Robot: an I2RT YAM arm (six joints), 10 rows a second.
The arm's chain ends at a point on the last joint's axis. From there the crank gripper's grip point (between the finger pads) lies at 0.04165 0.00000 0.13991 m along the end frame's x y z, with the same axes.
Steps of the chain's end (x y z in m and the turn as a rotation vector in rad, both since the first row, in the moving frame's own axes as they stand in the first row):
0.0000 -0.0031 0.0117 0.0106 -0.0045 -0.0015
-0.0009 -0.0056 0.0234 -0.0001 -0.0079 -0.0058
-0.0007 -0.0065 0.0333 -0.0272 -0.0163 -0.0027
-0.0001 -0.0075 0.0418 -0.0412 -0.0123 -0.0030
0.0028 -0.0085 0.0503 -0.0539 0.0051 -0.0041
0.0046 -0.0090 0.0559 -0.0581 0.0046 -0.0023
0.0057 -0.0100 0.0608 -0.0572 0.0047 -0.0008
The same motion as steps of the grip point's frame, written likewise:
-0.0006 -0.0046 0.0119 0.0106 -0.0045 -0.0015
-0.0020 -0.0058 0.0237 -0.0001 -0.0079 -0.0058
-0.0030 -0.0028 0.0339 -0.0272 -0.0163 -0.0027
-0.0018 -0.0018 0.0422 -0.0412 -0.0123 -0.0030
0.0035 -0.0011 0.0499 -0.0539 0.0051 -0.0041
0.0053 -0.0010 0.0555 -0.0581 0.0046 -0.0023
0.0064 -0.0020 0.0604 -0.0572 0.0047 -0.0008

